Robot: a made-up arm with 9 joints. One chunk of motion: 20 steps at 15 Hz.
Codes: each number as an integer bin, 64 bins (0 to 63) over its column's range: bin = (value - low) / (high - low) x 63, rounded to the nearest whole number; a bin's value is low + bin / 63 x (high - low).
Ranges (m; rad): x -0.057..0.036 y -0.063..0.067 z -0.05..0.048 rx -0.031..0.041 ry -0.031..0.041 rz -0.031..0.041
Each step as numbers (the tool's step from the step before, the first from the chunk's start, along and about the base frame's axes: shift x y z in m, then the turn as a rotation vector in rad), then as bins.
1 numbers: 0.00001 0.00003 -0.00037 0.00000 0.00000 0.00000
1 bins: 39 31 32 27 27 27
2 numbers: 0.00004 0.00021 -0.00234 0.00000 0.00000 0.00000
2 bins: 39 31 31 27 27 27
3 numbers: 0.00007 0.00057 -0.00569 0.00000 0.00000 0.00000
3 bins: 39 31 28 27 27 27
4 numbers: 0.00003 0.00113 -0.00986 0.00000 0.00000 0.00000
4 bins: 39 31 26 27 27 27
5 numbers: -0.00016 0.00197 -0.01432 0.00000 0.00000 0.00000
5 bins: 39 31 23 27 27 27
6 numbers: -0.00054 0.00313 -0.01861 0.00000 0.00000 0.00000
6 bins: 38 32 20 27 27 27
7 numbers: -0.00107 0.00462 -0.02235 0.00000 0.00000 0.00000
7 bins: 38 33 18 27 27 27
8 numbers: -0.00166 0.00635 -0.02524 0.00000 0.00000 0.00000
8 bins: 37 34 16 27 27 27
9 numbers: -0.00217 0.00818 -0.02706 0.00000 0.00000 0.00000
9 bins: 37 34 15 27 27 27
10 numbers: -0.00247 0.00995 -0.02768 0.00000 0.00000 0.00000
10 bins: 37 35 14 27 27 27
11 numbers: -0.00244 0.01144 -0.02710 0.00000 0.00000 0.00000
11 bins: 37 36 15 27 27 27
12 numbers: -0.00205 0.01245 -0.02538 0.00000 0.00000 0.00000
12 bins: 37 37 16 27 27 27
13 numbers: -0.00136 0.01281 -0.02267 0.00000 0.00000 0.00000
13 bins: 38 37 18 27 27 27
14 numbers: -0.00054 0.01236 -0.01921 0.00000 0.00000 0.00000
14 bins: 38 37 20 27 27 27
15 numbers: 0.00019 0.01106 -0.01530 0.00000 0.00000 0.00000
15 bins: 39 36 22 27 27 27
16 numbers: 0.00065 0.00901 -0.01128 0.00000 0.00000 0.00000
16 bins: 39 35 25 27 27 27
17 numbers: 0.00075 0.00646 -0.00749 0.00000 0.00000 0.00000
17 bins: 39 34 27 27 27 27
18 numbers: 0.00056 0.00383 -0.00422 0.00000 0.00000 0.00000
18 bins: 39 32 29 27 27 27
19 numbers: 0.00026 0.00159 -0.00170 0.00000 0.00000 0.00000
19 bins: 39 31 31 27 27 27
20 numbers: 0.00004 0.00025 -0.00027 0.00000 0.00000 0.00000
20 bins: 39 31 32 27 27 27
